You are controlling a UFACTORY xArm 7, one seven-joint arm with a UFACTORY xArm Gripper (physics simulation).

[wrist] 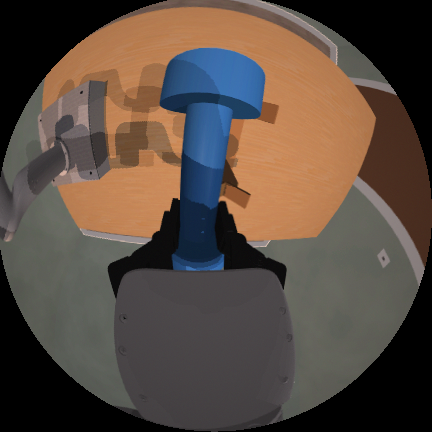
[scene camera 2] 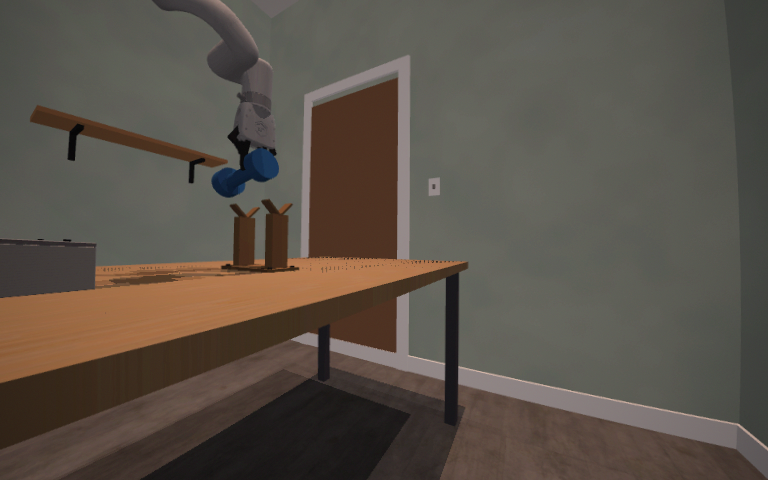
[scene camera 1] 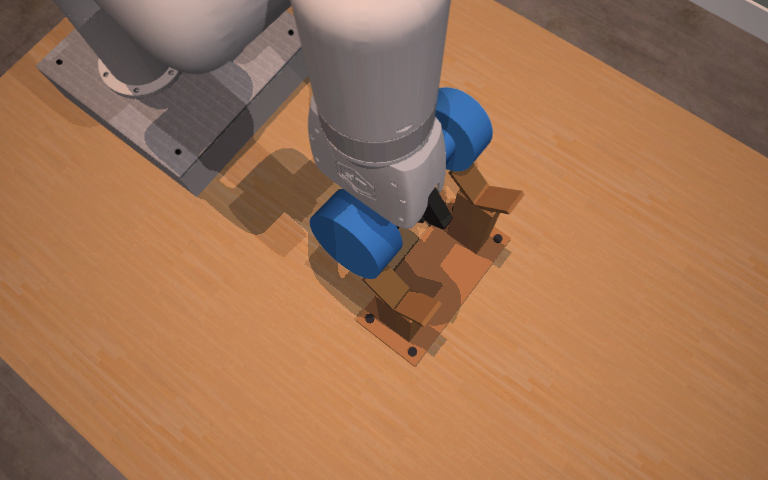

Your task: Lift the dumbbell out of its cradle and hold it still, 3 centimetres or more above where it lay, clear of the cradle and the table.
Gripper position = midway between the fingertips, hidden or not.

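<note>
My gripper (scene camera 1: 382, 207), also (wrist: 197, 209) and (scene camera 2: 252, 172). Blue dumbbell (scene camera 1: 358, 238), also (wrist: 211, 85) and (scene camera 2: 261, 165). Cradle (scene camera 1: 412, 305), also (wrist: 229, 189) and (scene camera 2: 276, 236).
</note>
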